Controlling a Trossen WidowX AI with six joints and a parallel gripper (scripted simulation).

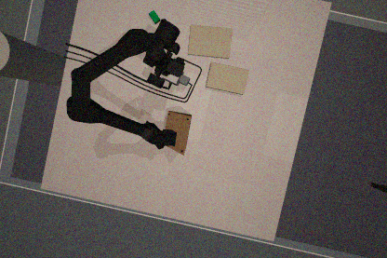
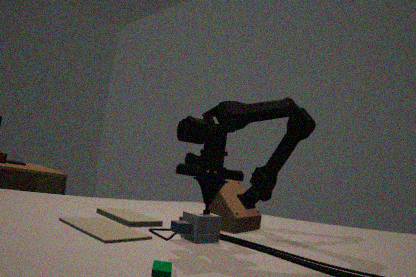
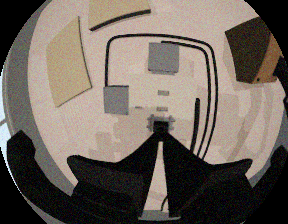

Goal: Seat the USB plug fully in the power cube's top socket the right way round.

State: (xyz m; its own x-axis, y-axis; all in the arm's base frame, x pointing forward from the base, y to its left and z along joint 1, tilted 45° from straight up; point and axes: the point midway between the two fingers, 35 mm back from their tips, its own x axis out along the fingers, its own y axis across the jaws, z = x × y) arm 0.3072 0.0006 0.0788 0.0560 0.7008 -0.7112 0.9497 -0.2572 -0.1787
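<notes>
The dark USB plug lies 2 cm below my gripper tip. Round my gripper tip: green block (29 cm ahead, 12 cm to the left, 10 cm below).
</notes>
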